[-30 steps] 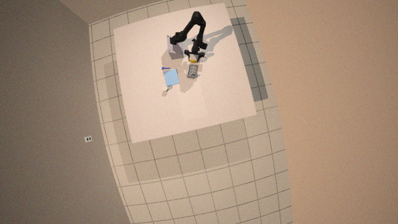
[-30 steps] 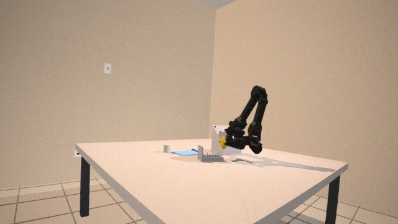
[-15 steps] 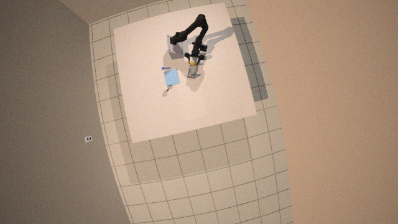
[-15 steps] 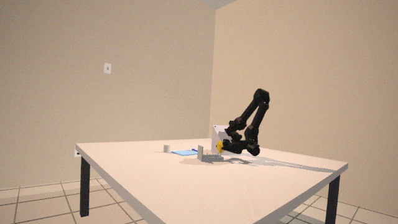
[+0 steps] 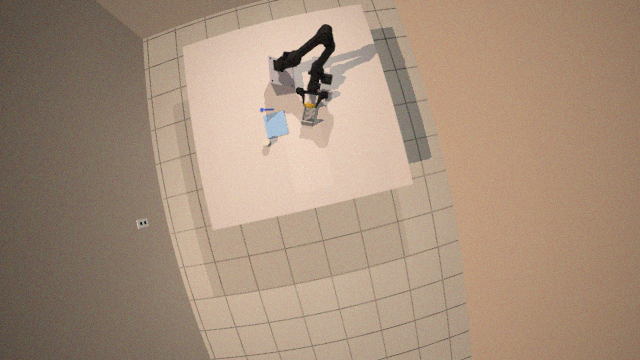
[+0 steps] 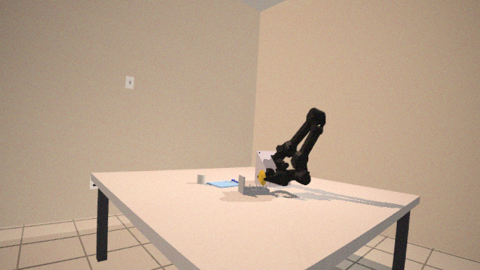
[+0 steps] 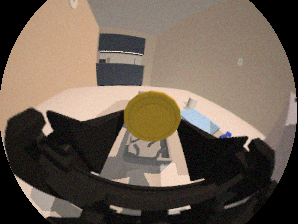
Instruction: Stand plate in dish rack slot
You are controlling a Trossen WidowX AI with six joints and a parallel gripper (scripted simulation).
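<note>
My gripper tip is 30 mm short of the grey dish rack, 10 mm to the left of it and 50 mm above it. Also, from my gripper tip: light blue mat: 60 mm ahead, 220 mm to the right, 70 mm below; blue spoon: 50 mm behind, 280 mm to the right, 70 mm below; yellow plate: 10 mm behind.
</note>
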